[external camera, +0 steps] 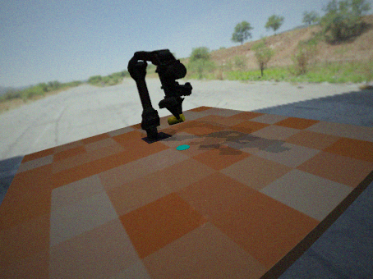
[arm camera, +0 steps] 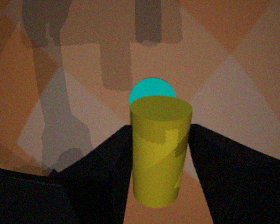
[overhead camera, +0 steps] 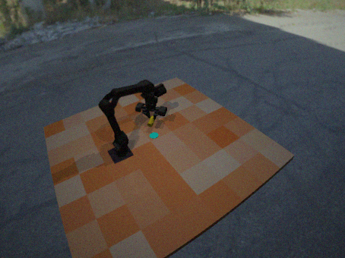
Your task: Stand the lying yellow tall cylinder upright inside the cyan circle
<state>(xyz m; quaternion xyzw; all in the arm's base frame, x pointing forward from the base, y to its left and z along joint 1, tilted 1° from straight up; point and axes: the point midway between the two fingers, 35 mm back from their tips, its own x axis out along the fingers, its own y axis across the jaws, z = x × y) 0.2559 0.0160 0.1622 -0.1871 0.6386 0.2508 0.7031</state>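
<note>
The cyan circle lies 1 cm behind my gripper tip and 13 cm below it. Also, from my gripper tip: yellow tall cylinder (1 cm behind, 1 cm to the right, 1 cm below).
</note>
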